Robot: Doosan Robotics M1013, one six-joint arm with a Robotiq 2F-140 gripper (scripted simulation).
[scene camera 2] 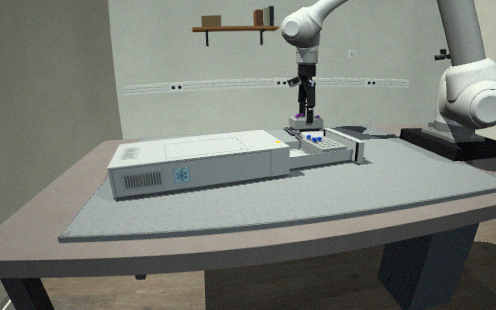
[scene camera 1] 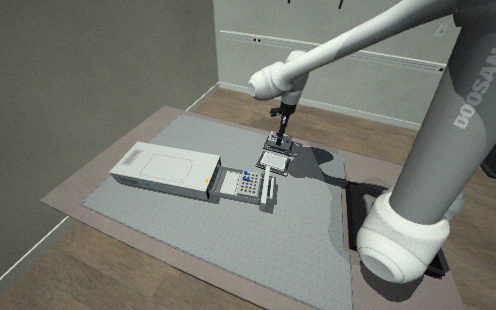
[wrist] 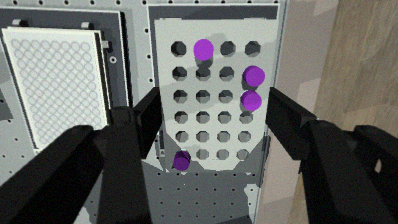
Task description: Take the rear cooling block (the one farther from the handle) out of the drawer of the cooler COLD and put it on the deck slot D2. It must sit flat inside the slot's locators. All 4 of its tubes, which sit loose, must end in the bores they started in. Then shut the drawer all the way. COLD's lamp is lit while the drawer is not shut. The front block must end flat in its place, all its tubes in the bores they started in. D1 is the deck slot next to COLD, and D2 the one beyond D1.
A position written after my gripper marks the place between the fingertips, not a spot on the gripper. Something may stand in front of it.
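Observation:
There is a cooling block (wrist: 202, 112) here, and with it I see a white well plate (wrist: 62, 74). A cooler COLD (scene camera 1: 182, 172) is in the scene too, though in the wrist view the cooler COLD is out of frame. As for my gripper (scene camera 2: 305, 120), I see it in the wrist view as well, my gripper (wrist: 213, 102).

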